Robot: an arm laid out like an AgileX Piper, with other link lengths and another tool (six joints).
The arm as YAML. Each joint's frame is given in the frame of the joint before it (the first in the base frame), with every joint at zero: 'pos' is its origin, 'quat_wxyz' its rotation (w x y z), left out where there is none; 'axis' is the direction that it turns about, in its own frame. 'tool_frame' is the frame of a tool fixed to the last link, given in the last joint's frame.
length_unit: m
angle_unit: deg
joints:
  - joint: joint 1
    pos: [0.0, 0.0, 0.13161]
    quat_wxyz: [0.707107, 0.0, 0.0, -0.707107]
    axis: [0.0, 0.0, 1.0]
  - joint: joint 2
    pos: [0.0, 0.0, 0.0]
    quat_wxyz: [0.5, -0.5, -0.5, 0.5]
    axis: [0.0, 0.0, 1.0]
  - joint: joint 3
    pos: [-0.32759, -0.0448, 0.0]
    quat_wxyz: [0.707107, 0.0, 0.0, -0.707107]
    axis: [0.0, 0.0, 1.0]
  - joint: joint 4
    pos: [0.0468, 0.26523, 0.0]
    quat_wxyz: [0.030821, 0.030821, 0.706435, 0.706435]
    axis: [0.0, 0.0, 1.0]
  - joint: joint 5
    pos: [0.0, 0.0, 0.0]
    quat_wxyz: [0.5, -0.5, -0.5, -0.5]
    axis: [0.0, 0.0, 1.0]
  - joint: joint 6
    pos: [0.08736, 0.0, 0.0]
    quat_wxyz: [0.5, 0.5, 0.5, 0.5]
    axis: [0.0, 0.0, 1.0]
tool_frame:
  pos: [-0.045, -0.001, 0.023]
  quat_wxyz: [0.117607, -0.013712, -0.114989, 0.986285]
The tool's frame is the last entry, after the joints.
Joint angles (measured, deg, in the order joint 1, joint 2, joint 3, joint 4, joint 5, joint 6), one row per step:
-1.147, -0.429, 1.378, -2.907, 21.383, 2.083
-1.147, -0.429, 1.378, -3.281, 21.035, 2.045
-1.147, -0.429, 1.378, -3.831, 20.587, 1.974
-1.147, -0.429, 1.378, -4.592, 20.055, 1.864
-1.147, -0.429, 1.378, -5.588, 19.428, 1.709
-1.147, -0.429, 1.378, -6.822, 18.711, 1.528
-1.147, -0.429, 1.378, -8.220, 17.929, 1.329
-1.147, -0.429, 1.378, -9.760, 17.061, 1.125
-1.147, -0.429, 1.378, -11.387, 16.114, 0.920
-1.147, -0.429, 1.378, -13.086, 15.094, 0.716
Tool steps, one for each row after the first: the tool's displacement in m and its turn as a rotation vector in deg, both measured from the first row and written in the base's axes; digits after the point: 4 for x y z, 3 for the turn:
-0.0001, 0.0001, 0.0007, -0.418, -0.338, 0.004
-0.0001, 0.0002, 0.0017, -1.045, -0.772, 0.013
-0.0003, 0.0005, 0.0028, -1.923, -1.282, 0.030
-0.0004, 0.0008, 0.0041, -3.081, -1.879, 0.060
-0.0006, 0.0012, 0.0056, -4.506, -2.557, 0.102
-0.0008, 0.0018, 0.0072, -6.115, -3.293, 0.161
-0.0010, 0.0025, 0.0090, -7.875, -4.107, 0.242
-0.0013, 0.0034, 0.0109, -9.726, -4.994, 0.349
-0.0017, 0.0044, 0.0128, -11.652, -5.946, 0.488

